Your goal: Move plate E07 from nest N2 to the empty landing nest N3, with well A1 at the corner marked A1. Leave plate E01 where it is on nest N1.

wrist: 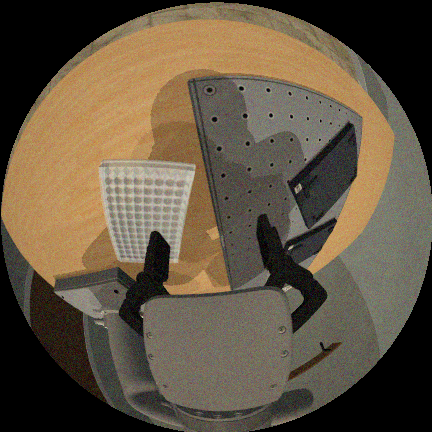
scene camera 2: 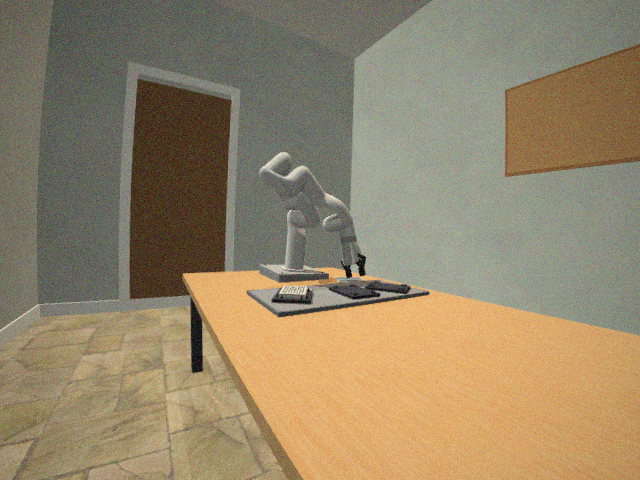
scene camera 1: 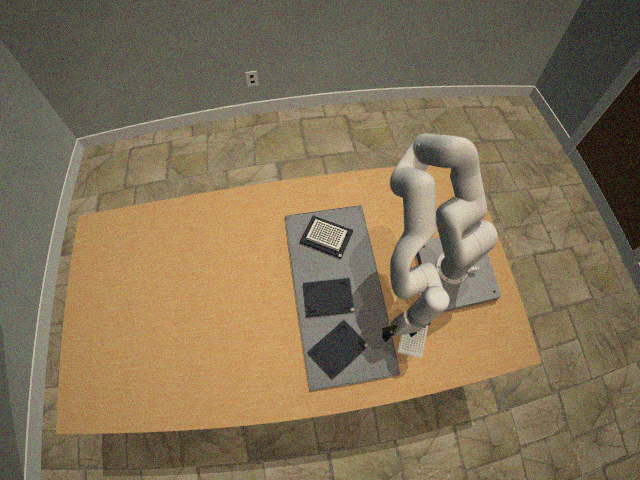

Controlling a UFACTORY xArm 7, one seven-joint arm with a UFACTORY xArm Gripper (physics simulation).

Labels:
One and the same spot on a grey perforated deck plate: (wrist: 259, 134) is (scene camera 1: 382, 360).

